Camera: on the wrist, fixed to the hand. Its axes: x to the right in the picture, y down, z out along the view.
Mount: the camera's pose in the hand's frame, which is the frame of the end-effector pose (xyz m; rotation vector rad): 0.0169 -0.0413 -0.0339 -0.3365 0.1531 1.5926
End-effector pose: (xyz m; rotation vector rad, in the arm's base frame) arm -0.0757 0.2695 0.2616 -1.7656 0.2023 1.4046
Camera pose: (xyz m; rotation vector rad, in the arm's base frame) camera -0.0207 0.2781 0.2683 1.4585 -1.3869 -1.7962
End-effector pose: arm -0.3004 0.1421 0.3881 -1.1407 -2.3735 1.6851
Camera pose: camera -0.3216 0.1728 0.4299 2.1110 0.8691 -0.6004
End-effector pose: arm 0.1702 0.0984 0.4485 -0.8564 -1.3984 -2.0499
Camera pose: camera 0.1223 0.0795 0.4264 -1.2669 0.0058 -0.9668
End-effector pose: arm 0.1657 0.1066 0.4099 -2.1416 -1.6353 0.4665
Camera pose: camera 0.1525 0.1286 0.4597 2.9820 -0.4038 -0.3568
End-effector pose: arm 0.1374 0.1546 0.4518 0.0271 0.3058 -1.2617
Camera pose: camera 0.0960 0.1324 0.4213 0.0616 0.4692 0.3784
